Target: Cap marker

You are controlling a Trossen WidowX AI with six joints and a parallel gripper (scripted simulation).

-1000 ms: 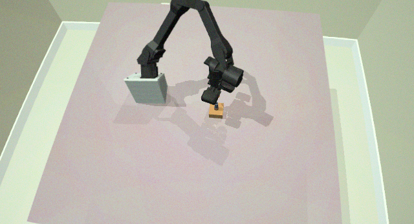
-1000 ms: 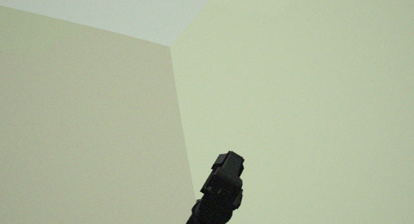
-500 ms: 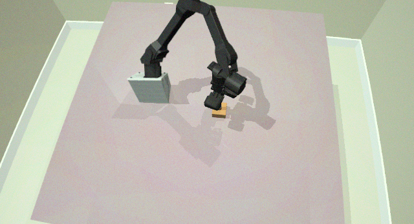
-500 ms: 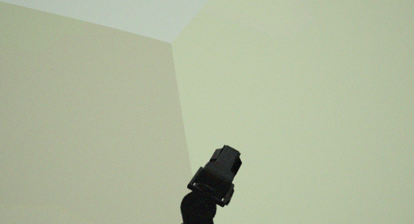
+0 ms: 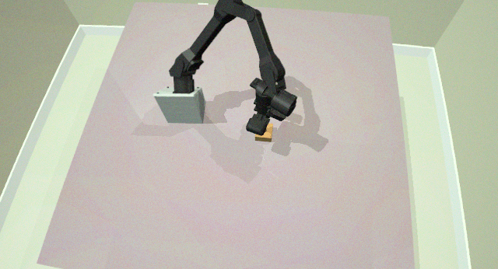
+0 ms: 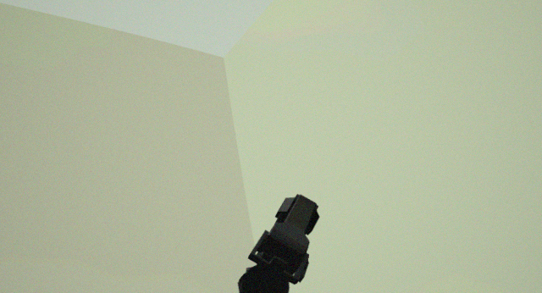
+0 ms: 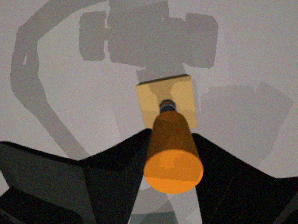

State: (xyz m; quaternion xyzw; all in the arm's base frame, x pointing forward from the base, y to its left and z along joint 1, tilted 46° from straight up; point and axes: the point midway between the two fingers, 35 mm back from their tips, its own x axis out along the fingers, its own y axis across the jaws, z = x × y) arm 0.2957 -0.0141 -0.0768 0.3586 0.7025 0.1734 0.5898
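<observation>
The holder block lies 9 cm below my gripper tip. From my gripper tip the other things lie so: orange cap 1 cm above.
</observation>
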